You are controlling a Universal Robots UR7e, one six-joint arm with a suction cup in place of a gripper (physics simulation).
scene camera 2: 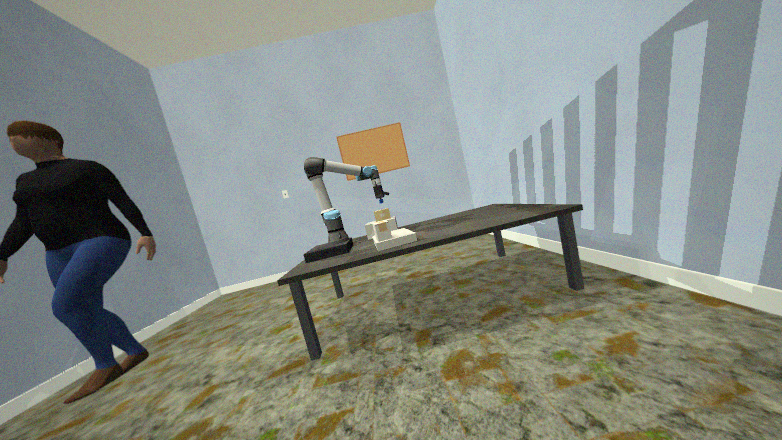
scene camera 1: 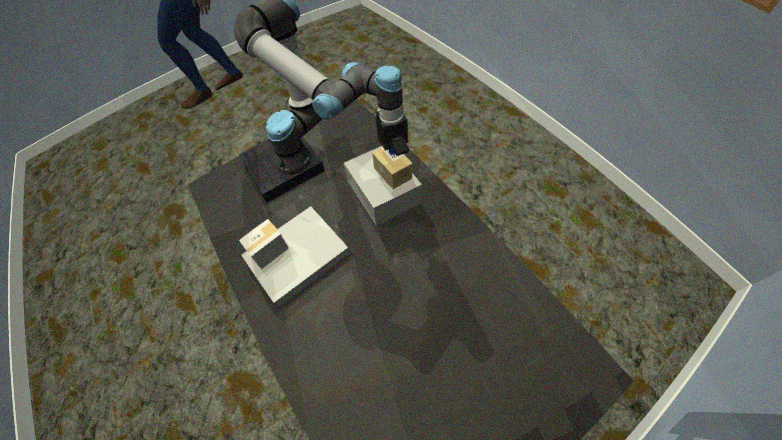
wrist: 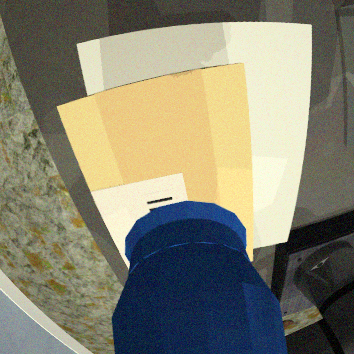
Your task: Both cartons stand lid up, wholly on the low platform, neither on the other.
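Pixels of known places: hand, tool point: (scene camera 2: pixel 381 203) (scene camera 1: pixel 393 151) (wrist: pixel 186 251); arm's base, link origin: (scene camera 2: pixel 339 241) (scene camera 1: pixel 293 160) (wrist: pixel 323 265).
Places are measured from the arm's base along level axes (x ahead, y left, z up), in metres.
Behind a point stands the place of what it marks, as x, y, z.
Observation:
One carton (scene camera 1: pixel 392 168) @(0.350, 0.305, 0.147) (scene camera 2: pixel 382 214) @(0.313, 0.283, 0.108) (wrist: pixel 160 132) @(0.343, 0.331, 0.147) stands on the high platform (scene camera 1: pixel 377 194) @(0.369, 0.233, 0.061) (wrist: pixel 281 100) @(0.347, 0.222, 0.060), its tan top with a white label facing up. The other carton (scene camera 1: pixel 262 240) @(0.390, -0.200, 0.091) (scene camera 2: pixel 383 225) @(0.399, -0.264, 0.074) stands near the left end of the low platform (scene camera 1: pixel 311 246) @(0.423, -0.056, -0.011) (scene camera 2: pixel 399 238) @(0.475, -0.273, -0.019); its upper face shows a white label and tan strips, and a dark side faces the camera. My gripper (scene camera 1: pixel 392 152) (scene camera 2: pixel 381 201), a blue suction cup (wrist: pixel 186 215), is over the high carton near its label, with a small gap below it in scene camera 2. Nothing hangs on it. It hides part of the lid in the wrist view.
The arm's black base (scene camera 1: pixel 284 177) @(0.072, -0.061, 0.000) (scene camera 2: pixel 328 250) @(-0.006, -0.191, -0.014) stands on the dark table (scene camera 1: pixel 464 306) @(0.841, 0.336, -0.060) (scene camera 2: pixel 464 221) @(0.911, 0.066, -0.060) behind and between the two platforms. A person (scene camera 1: pixel 188 49) (scene camera 2: pixel 82 218) stands on the floor beyond the arm's end of the table.

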